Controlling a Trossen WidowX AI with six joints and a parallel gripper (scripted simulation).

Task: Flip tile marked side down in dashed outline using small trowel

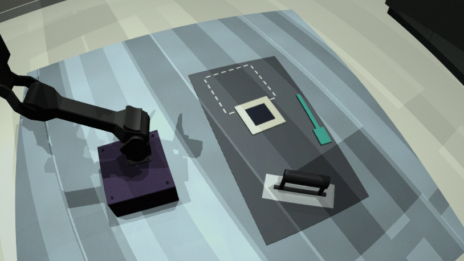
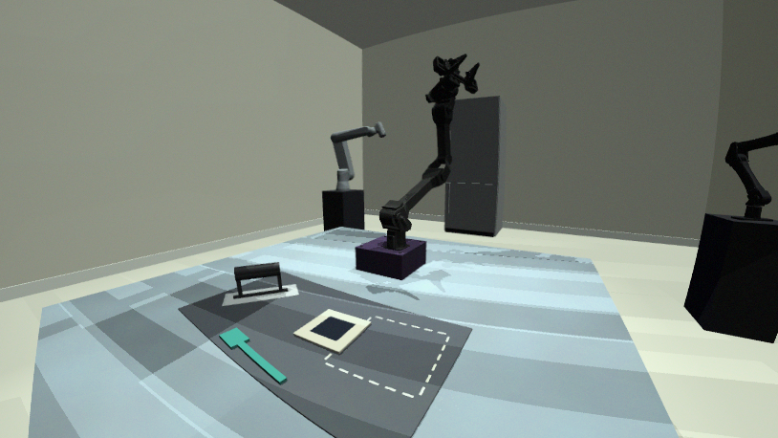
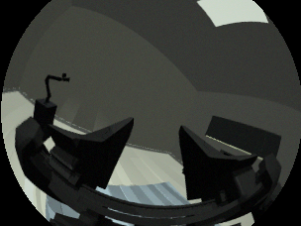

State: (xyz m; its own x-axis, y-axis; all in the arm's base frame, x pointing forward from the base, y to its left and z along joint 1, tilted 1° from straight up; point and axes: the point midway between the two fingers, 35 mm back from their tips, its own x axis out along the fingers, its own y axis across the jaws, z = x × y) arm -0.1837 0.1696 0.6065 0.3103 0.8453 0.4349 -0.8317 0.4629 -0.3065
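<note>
My gripper tip is now 670 mm above the trowel, 580 mm short of it and 390 mm to the left of it. From my gripper tip the other things lie so: teal tool: 700 mm below, 700 mm ahead, 180 mm to the right; then tile: 700 mm below, 540 mm ahead, 100 mm to the right.
</note>
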